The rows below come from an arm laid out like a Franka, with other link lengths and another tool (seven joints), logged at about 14 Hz.
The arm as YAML. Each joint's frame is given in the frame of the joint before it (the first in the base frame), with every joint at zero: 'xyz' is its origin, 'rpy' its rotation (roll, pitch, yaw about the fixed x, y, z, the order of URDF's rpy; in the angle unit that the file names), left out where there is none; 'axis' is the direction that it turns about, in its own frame. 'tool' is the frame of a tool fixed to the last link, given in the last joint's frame.
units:
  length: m
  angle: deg
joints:
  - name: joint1
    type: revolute
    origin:
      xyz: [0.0, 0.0, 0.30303]
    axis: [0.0, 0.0, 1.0]
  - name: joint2
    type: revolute
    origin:
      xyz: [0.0, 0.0, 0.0]
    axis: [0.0, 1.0, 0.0]
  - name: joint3
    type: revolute
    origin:
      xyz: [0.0, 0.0, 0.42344]
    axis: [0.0, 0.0, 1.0]
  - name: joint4
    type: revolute
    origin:
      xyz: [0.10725, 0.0, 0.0]
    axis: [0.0, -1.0, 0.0]
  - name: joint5
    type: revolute
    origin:
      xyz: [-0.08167, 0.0, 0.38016]
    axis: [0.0, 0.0, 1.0]
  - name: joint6
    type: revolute
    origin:
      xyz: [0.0, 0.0, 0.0]
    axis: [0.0, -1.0, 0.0]
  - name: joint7
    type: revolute
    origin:
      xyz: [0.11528, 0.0, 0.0]
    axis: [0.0, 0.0, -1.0]
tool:
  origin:
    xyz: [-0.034, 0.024, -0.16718]
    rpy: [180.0, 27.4, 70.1]
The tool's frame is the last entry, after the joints.
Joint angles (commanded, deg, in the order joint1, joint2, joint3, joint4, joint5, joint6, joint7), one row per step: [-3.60 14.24 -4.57 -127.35 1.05 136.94 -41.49]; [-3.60 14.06 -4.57 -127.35 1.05 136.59 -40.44]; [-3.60 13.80 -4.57 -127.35 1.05 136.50 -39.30]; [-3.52 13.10 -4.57 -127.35 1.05 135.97 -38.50]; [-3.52 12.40 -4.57 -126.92 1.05 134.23 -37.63]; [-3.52 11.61 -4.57 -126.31 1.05 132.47 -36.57]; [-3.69 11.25 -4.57 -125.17 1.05 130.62 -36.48]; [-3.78 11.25 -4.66 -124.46 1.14 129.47 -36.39]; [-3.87 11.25 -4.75 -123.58 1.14 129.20 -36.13]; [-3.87 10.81 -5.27 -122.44 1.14 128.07 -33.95]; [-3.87 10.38 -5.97 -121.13 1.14 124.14 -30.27]
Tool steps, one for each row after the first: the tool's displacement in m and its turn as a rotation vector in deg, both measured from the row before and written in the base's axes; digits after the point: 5 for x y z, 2 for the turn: [-0.00089 0.00091 0.00141 -0.04 0.17 -1.05]; [-0.00006 0.00086 0.00247 -0.10 -0.16 -1.14]; [-0.00107 0.00158 0.00634 -0.03 -0.17 -0.72]; [-0.00180 0.00102 0.00782 0.09 0.60 -0.87]; [-0.00073 0.00102 0.00991 0.04 0.36 -1.05]; [0.00208 -0.00173 0.00916 0.09 0.34 -0.25]; [0.00113 -0.00163 0.00358 0.11 0.43 -0.32]; [0.00484 -0.00221 0.00561 -0.13 -0.60 -0.42]; [0.00347 -0.00391 0.01105 -0.32 -0.42 -2.66]; [-0.00405 -0.00326 0.00954 -0.07 2.21 -4.34]
